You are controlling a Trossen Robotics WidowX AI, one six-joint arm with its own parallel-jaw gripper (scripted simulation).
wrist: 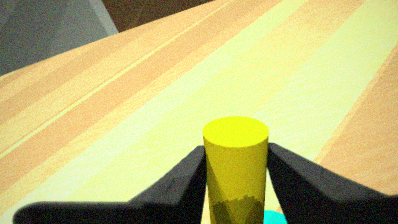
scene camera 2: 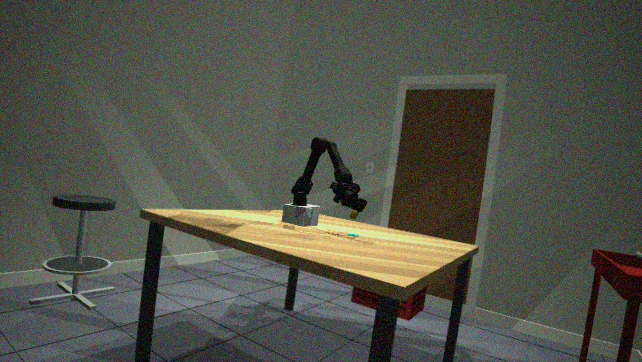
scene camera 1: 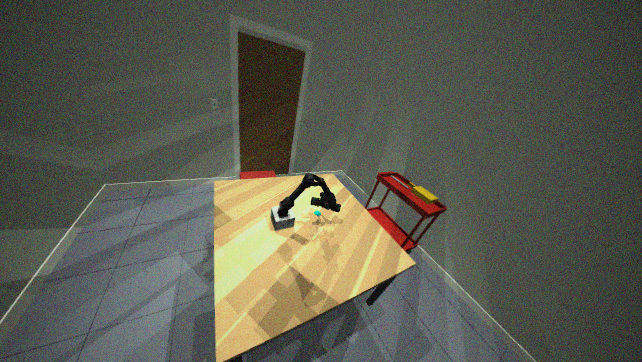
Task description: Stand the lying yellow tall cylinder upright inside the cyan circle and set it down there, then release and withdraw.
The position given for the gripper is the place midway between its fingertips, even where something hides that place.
The gripper (wrist: 235, 151) holds a yellow tall cylinder.
